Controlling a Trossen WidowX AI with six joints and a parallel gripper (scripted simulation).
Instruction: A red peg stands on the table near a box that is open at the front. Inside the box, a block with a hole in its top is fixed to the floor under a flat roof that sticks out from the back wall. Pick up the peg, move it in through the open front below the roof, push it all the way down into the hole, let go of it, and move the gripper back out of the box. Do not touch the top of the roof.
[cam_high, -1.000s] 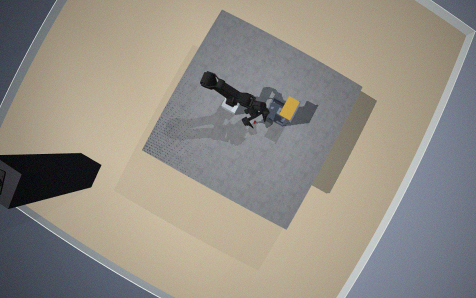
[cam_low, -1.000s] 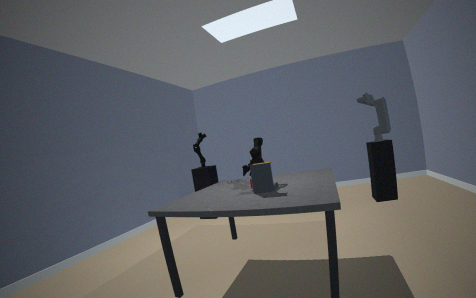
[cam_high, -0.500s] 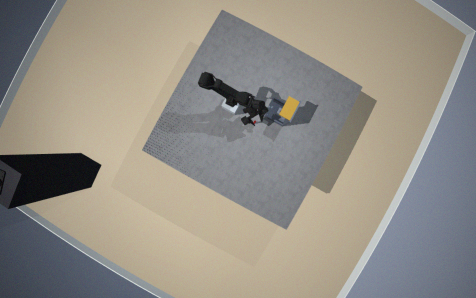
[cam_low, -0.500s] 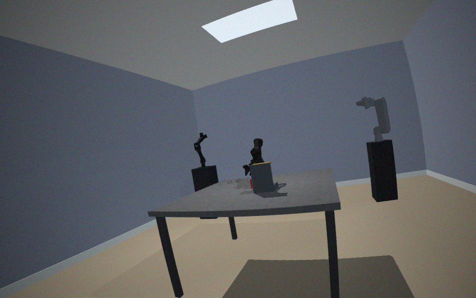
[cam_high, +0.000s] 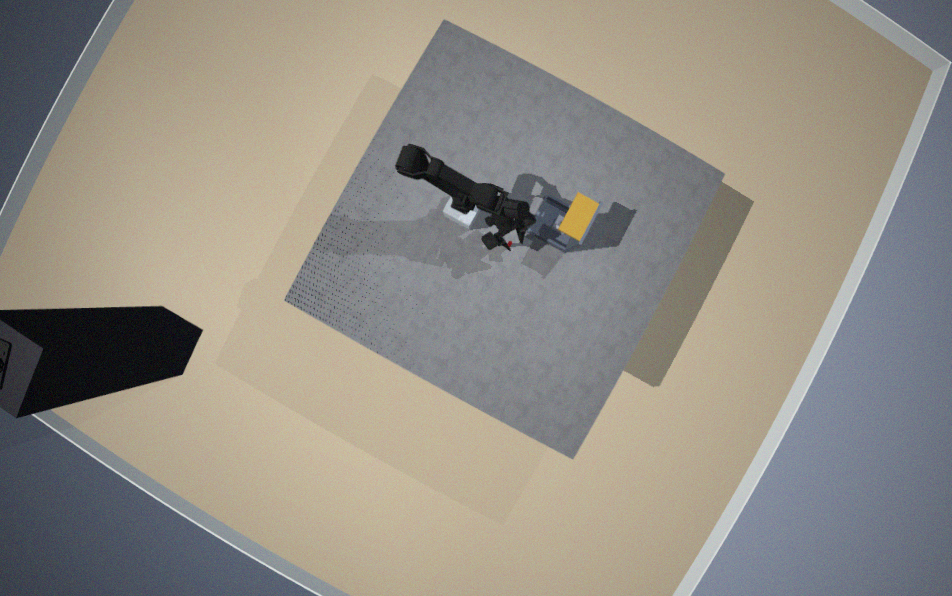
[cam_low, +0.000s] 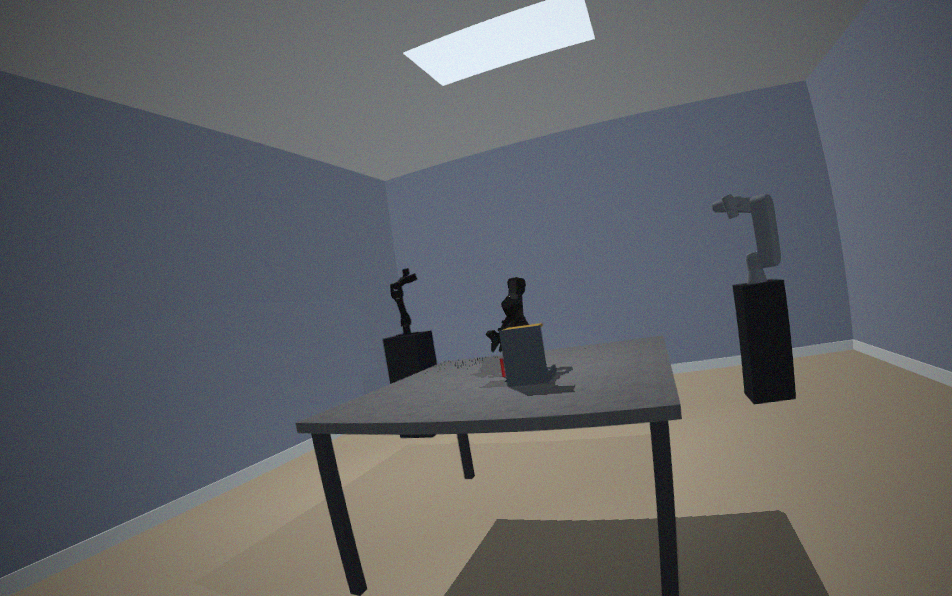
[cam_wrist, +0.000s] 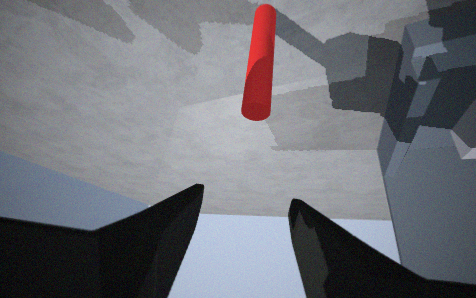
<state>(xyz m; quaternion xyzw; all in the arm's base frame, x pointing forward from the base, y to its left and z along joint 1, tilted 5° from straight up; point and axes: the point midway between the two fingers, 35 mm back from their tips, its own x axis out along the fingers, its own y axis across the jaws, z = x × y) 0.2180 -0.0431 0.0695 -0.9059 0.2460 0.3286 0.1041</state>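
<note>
The red peg is 8 cm below my gripper tip, 2 cm behind it and 1 cm to the left of it. Also, from my gripper tip: orange roof (17 cm to the left, 13 cm ahead, 10 cm above).
</note>
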